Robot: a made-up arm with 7 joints. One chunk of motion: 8 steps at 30 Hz.
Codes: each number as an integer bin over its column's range. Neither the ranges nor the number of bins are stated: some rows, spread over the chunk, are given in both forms.
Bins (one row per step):
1: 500 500 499 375 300 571
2: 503 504 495 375 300 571
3: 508 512 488 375 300 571
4: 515 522 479 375 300 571
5: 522 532 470 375 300 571
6: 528 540 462 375 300 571
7: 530 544 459 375 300 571
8: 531 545 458 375 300 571
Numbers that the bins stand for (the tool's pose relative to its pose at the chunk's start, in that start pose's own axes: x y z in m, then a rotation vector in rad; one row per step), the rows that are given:
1: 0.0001 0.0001 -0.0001 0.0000 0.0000 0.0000
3: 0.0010 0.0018 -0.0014 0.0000 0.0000 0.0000
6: 0.0034 0.0057 -0.0045 0.0000 0.0000 0.0000
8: 0.0038 0.0064 -0.0050 0.0000 0.0000 0.0000
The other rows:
2: 0.0004 0.0006 -0.0005 0.0000 0.0000 0.0000
4: 0.0019 0.0032 -0.0025 0.0000 0.0000 0.0000
5: 0.0027 0.0046 -0.0035 0.0000 0.0000 0.0000
7: 0.0037 0.0062 -0.0049 0.0000 0.0000 0.0000

